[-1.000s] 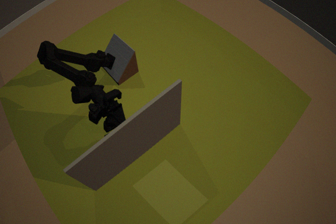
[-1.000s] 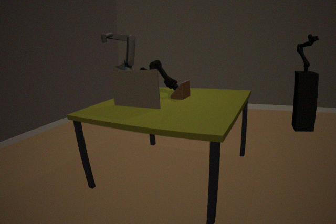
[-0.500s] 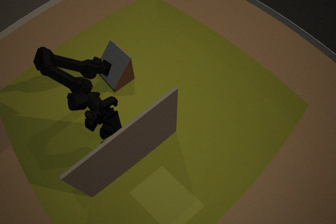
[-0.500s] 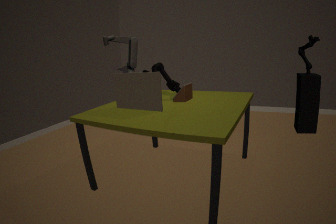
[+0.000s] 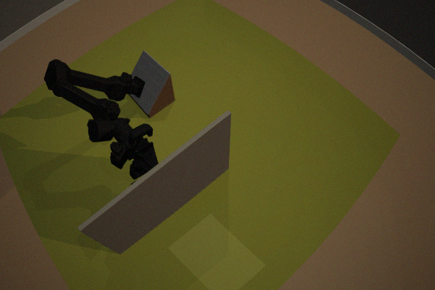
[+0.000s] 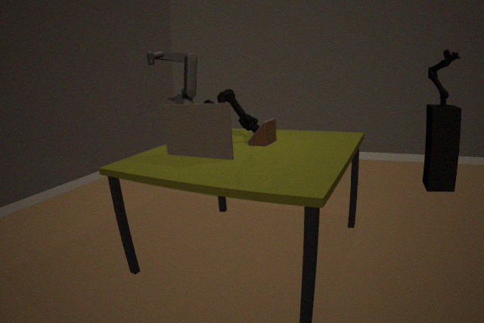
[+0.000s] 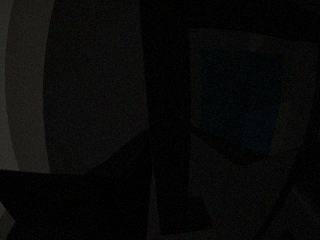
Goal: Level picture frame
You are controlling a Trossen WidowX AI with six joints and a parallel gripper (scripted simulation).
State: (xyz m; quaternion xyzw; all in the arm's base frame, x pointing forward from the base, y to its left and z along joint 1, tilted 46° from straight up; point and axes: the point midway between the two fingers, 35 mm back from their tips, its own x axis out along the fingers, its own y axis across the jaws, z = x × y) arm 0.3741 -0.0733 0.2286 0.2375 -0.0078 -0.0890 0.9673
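Now: the dark picture frame 10 mm to the right of my gripper tip and 50 mm below it. Round my gripper tip: upright board: 20 mm ahead, 20 mm to the right, 60 mm below.
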